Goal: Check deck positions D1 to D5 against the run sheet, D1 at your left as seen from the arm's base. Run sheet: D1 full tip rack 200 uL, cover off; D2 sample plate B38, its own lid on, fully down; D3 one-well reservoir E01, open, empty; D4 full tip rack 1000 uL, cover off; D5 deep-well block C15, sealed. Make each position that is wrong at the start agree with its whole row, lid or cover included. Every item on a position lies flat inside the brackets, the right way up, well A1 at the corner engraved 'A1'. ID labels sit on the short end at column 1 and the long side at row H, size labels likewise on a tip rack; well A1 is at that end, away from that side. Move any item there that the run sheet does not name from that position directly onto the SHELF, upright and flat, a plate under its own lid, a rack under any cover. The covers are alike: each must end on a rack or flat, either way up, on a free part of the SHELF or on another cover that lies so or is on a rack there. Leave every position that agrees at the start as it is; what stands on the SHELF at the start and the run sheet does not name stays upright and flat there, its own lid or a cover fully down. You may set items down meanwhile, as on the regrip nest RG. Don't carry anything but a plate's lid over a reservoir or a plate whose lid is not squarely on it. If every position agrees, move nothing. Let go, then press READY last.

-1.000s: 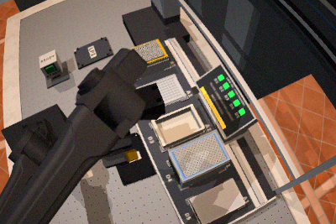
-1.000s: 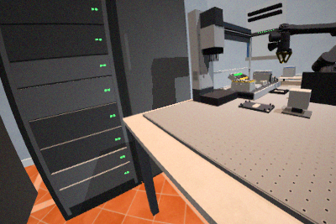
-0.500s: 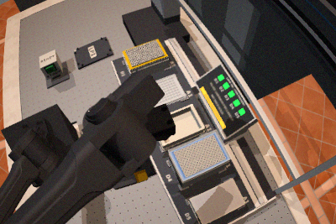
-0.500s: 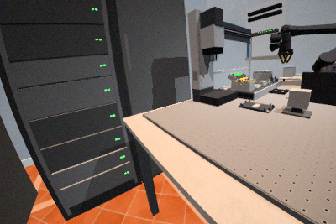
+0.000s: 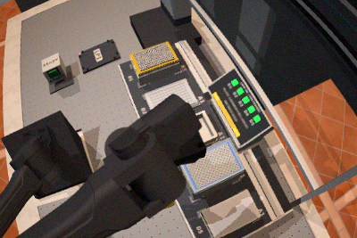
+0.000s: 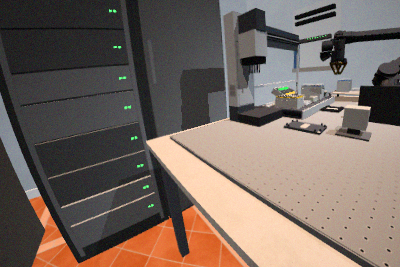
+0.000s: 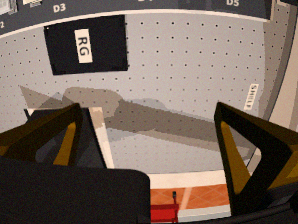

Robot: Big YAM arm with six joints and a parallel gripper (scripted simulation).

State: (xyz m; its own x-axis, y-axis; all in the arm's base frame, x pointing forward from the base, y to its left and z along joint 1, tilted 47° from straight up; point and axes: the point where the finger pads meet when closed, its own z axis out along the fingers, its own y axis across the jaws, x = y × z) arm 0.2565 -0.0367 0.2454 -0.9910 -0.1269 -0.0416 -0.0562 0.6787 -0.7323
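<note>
Right now my hand is 150 mm short of the blue-framed tip rack, 100 mm above it and 20 mm to the right of it. Round my hand: one-well reservoir (160 mm below, 140 mm to the left, 140 mm ahead); sealed block (160 mm ahead, 150 mm below, 110 mm to the right); black regrip nest (220 mm below, 110 mm to the left, 20 mm behind).
</note>
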